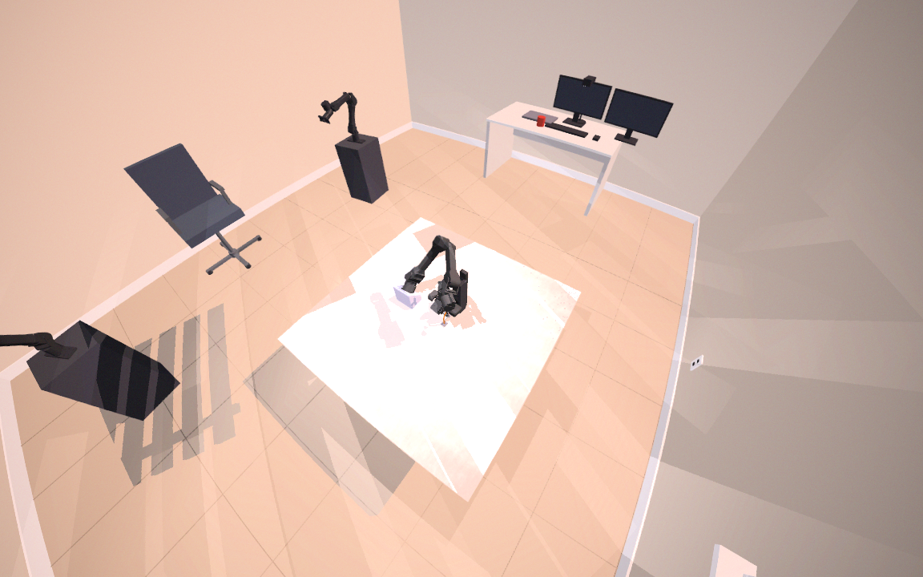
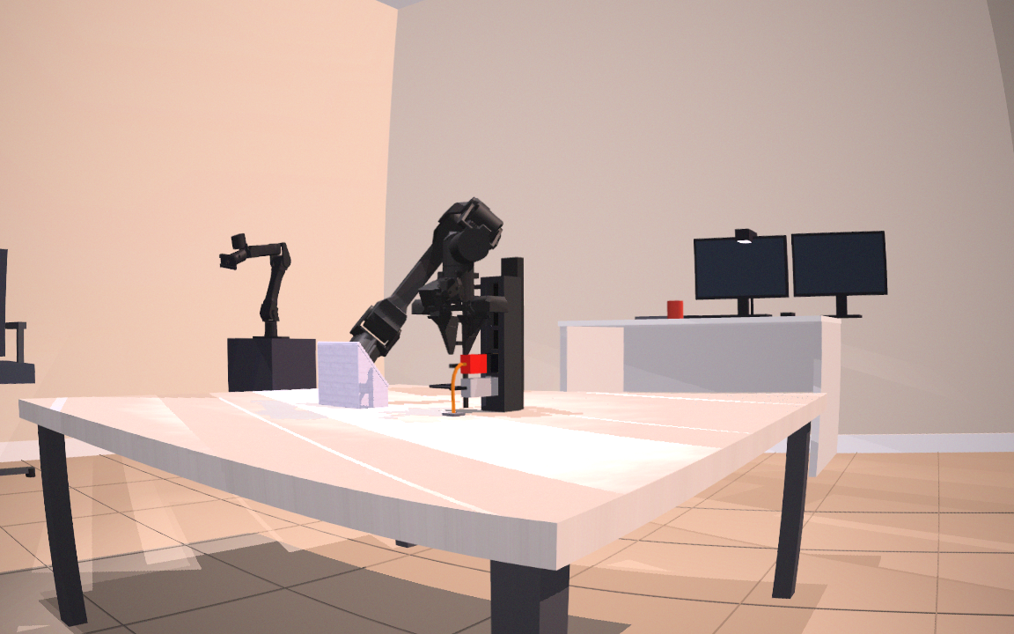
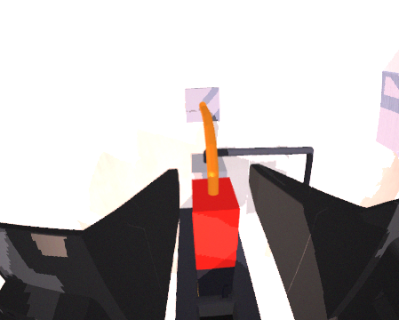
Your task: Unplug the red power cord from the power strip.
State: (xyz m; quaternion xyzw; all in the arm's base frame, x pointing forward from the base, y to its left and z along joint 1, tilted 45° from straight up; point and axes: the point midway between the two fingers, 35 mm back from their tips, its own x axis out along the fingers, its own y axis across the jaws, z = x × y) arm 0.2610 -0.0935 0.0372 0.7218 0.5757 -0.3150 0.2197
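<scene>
Now: gripper tip 10 mm short of the red plug, 60 mm to the right of it and 10 mm above it.
</scene>
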